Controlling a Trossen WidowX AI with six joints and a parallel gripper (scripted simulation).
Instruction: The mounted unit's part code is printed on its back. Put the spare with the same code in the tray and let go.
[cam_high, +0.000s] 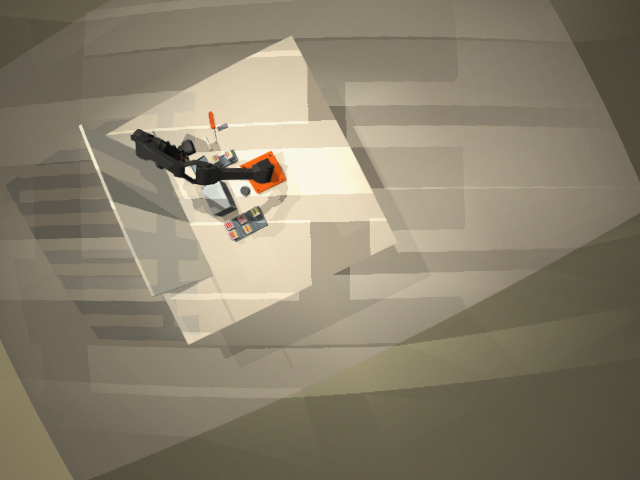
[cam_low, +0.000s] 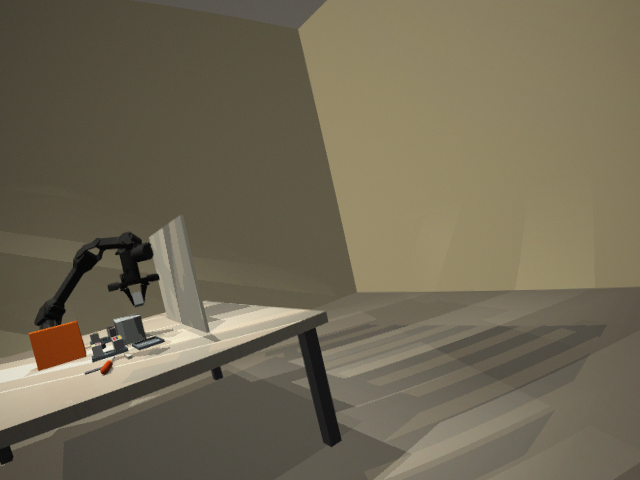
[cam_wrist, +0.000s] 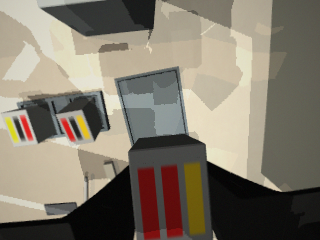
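Now: the flat dark tray 15 cm below my gripper tip. From my gripper tip the other things lie so: dark holder: 38 cm to the left, 15 cm below, 11 cm behind; then grey mounted unit: 21 cm to the left, 11 cm below, 4 cm behind.
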